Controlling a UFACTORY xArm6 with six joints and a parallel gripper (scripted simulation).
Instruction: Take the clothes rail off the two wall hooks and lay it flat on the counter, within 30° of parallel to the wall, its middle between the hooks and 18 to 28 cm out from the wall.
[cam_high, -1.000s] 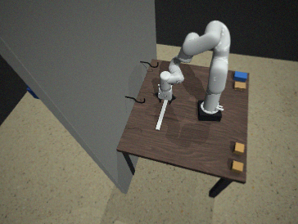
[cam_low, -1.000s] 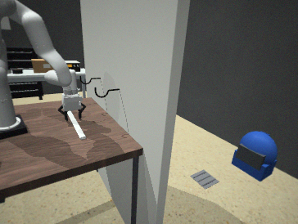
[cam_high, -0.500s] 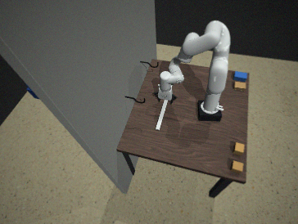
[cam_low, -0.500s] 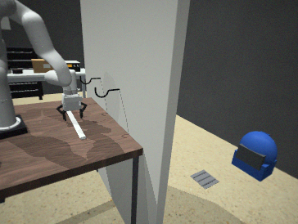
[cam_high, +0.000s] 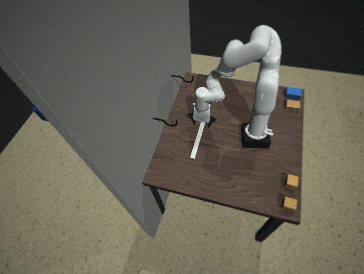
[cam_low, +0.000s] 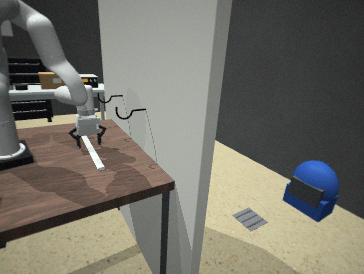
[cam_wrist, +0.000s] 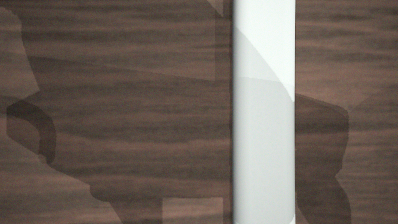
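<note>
Right now my hand is 20 mm above the white clothes rail. The rest, counted from my hand: blue object 440 mm behind, 470 mm to the right; then grey wall 250 mm ahead, 50 mm to the left, 400 mm above.
</note>
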